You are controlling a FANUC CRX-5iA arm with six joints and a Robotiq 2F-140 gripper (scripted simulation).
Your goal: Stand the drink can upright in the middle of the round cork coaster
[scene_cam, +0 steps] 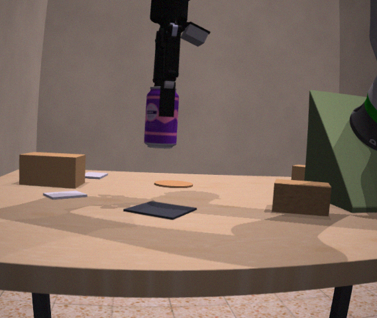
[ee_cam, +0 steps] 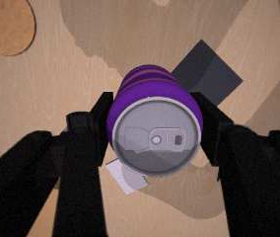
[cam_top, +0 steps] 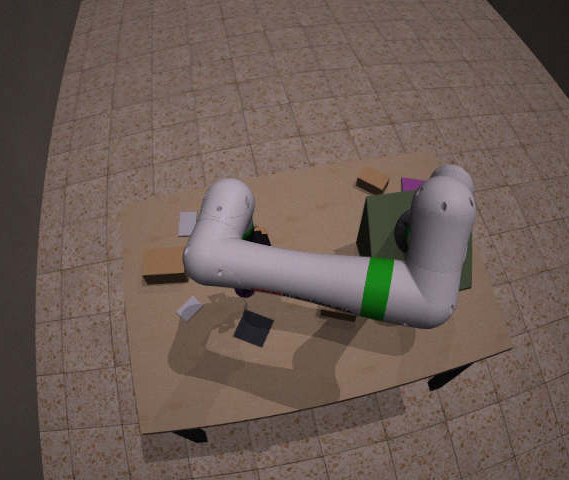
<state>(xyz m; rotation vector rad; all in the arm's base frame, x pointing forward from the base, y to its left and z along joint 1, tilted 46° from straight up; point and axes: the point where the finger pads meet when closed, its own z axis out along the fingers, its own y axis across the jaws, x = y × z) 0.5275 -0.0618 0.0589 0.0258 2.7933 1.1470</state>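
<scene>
Now: hand 22 cm to the left of the round cork coaster, 19 cm above it and 7 cm past it. From my hand the other things lie so: dark square coaster 19 cm below, 9 cm to the left, 1 cm ahead; then magenta square mat 70 cm behind, 20 cm to the right, 19 cm below; then purple drink can 3 cm below.
</scene>
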